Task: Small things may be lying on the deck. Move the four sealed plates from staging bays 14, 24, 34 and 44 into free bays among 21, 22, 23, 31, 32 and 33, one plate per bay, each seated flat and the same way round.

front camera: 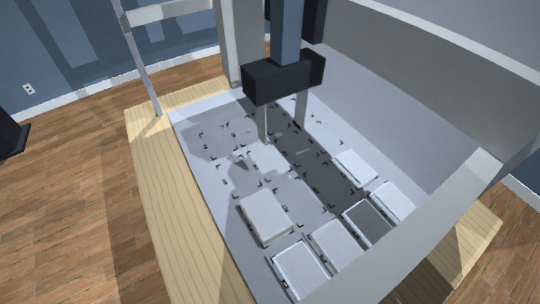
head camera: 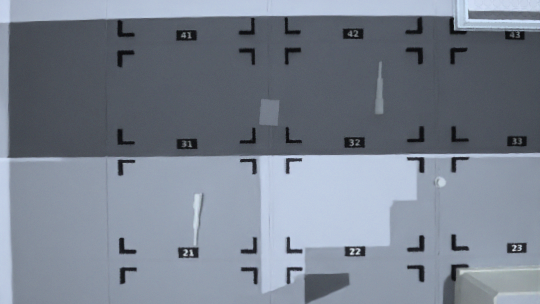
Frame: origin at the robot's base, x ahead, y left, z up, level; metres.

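Seen in the pictures: gripper, fingertip midpoint: (front camera: 281, 133); robot's base at its link origin: (front camera: 200, 135).
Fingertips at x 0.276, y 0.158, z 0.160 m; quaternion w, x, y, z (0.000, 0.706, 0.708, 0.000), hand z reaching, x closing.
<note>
Pixels of each thing's top centre, then the offset from my fingertips to it. "spot": a spot on its surface instead.
- bay 14's plate at its top centre: (front camera: 303, 271) dx +0.280, dy -0.115, dz -0.131 m
- bay 24's plate at its top centre: (front camera: 339, 246) dx +0.280, dy -0.008, dz -0.131 m
- bay 34's plate at its top centre: (front camera: 370, 223) dx +0.280, dy +0.099, dz -0.131 m
- bay 44's plate at its top centre: (front camera: 396, 202) dx +0.280, dy +0.206, dz -0.131 m
- tall pale box at its top centre: (front camera: 265, 212) dx +0.116, dy -0.115, dz -0.118 m
- thin stepped piece at its top centre: (head camera: 195, 220) dx -0.202, dy -0.020, dz -0.152 m
- small square at a spot on its surface: (head camera: 269, 112) spot: dx -0.131, dy +0.083, dz -0.159 m
- white round piece at its top centre: (head camera: 441, 182) dx +0.036, dy +0.013, dz -0.156 m
Four plates stand in the staging bays in the front view: bay 14's plate (front camera: 300, 270) nearest, bay 24's plate (front camera: 336, 245), bay 34's plate (front camera: 367, 223) in shade and bay 44's plate (front camera: 392, 201). They look flat and aligned alike; the front beam cuts off part of the view of them. My gripper (front camera: 281, 135) hangs above the deck, left of and behind the plates, its two jaws wide apart with no plate between them. It does not show in the head view. Bays 21, 22, 31 and 32 hold no plate in the head view; bay 33 and 23 show partly.
A plate (front camera: 355, 167) (head camera: 500, 6) stands at bay 43, a tall pale box (front camera: 265, 215) (head camera: 477, 290) at bay 13. A thin stepped piece (head camera: 197, 217) lies in bay 21, another (head camera: 379, 90) in bay 32. A small square (head camera: 269, 112) lies between 31 and 32, a white round piece (head camera: 440, 182) between 22 and 23.
</note>
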